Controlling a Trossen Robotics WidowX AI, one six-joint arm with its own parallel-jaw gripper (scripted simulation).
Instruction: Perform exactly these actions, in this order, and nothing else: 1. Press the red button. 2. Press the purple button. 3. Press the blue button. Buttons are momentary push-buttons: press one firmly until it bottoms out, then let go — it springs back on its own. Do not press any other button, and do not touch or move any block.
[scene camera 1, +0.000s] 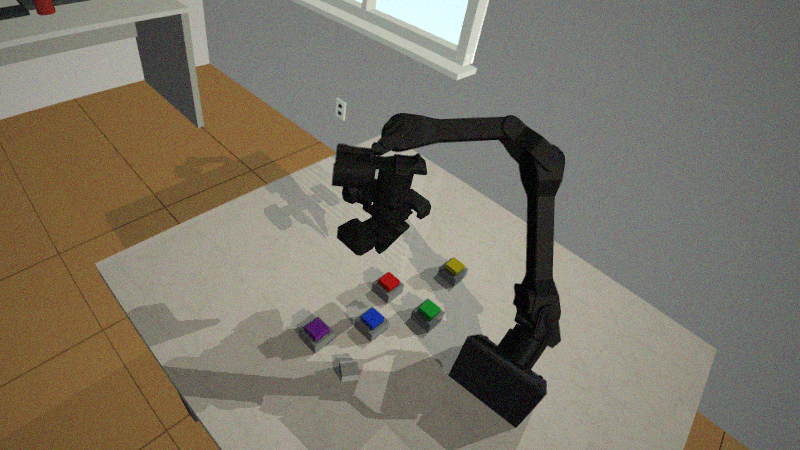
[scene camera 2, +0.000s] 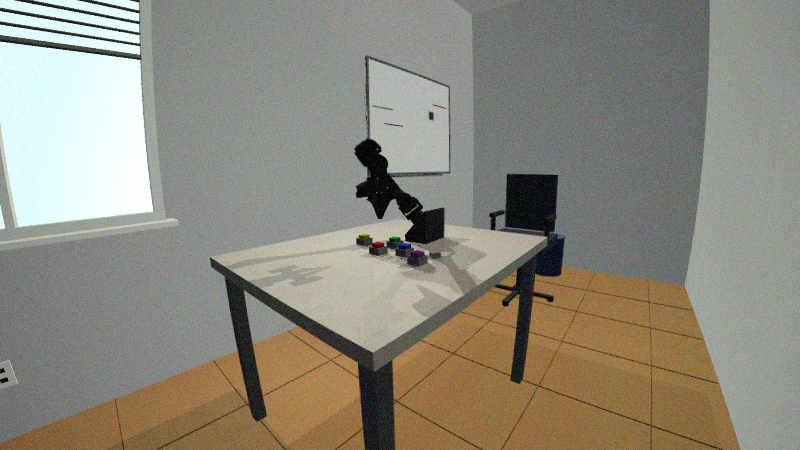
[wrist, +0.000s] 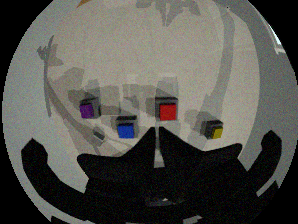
Scene:
my gripper: scene camera 1 379, 251; scene camera 2; wrist
same spot on my gripper: (scene camera 2: 380, 204) = (wrist: 125, 156)

